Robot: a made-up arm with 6 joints.
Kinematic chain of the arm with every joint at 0, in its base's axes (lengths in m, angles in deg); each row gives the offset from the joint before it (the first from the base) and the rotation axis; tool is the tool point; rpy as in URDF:
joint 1: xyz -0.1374 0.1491 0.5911 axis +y
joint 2: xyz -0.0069 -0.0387 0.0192 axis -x
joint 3: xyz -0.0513 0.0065 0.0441 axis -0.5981 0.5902 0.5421
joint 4: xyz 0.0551 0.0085 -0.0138 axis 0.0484 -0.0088 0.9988
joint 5: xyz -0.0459 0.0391 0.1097 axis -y
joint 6: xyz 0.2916 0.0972 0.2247 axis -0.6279 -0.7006 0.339
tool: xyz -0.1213 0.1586 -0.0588 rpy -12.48 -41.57 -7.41
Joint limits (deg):
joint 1: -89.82..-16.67
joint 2: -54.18..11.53
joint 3: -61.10..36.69
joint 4: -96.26..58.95
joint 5: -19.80..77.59
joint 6: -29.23..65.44
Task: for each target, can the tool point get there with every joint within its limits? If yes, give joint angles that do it. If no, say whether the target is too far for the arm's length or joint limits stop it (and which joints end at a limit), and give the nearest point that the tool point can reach.
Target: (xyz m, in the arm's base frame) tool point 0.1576 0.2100 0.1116
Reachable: no: joint limits stop it (at a limit: joint 1, joint 2, joint 3, joint 4, joint 5) | nearest point -0.2425 0.1946 0.0467 | short by 0.406 m
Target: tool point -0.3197 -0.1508 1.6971
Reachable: no: too far | nearest point -0.2583 -0.0303 1.1891 | short by 0.526 m
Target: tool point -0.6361 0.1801 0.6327
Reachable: yes | joints -77.86 -31.17 1.75 9.37 38.16 0.17
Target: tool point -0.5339 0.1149 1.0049
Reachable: yes | joints -52.04 -17.27 -22.83 -24.88 29.07 -20.45
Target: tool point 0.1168 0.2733 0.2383
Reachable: no: joint limits stop it (at a limit: joint 1, joint 2, joint 3, joint 5, joint 6) | nearest point 0.0109 0.3027 0.5271 | short by 0.309 m
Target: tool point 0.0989 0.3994 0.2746
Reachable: no: joint limits stop it (at a limit: joint 1, joint 2, joint 3, joint 5, joint 6) | nearest point -0.0192 0.3236 0.5159 | short by 0.279 m
